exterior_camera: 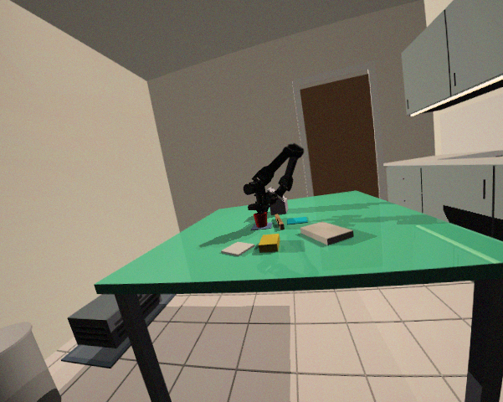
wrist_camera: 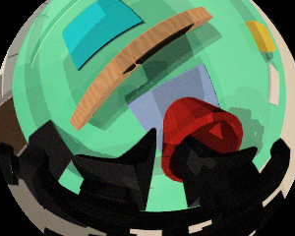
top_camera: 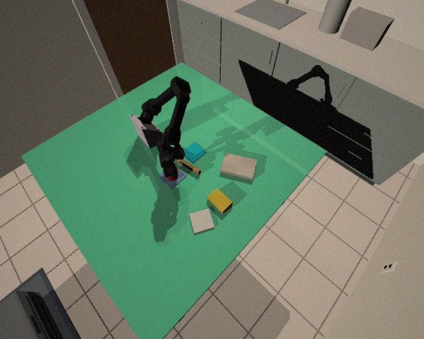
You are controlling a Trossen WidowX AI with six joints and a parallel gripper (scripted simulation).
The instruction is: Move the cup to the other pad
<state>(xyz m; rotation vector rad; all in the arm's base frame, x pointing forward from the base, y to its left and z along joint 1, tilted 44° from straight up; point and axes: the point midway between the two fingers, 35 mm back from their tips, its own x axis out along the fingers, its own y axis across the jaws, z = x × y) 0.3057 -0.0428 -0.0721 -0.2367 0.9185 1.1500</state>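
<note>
The blue-grey pad lies 30 mm ahead of my gripper tip, 20 mm to the right of it and 40 mm below it. Also, from my gripper tip: red cup: 30 mm ahead, 20 mm to the right; then flat white tile: 320 mm ahead, 80 mm to the right, 30 mm below; then brown wooden bar: 10 mm ahead, 80 mm to the left, 30 mm below.
</note>
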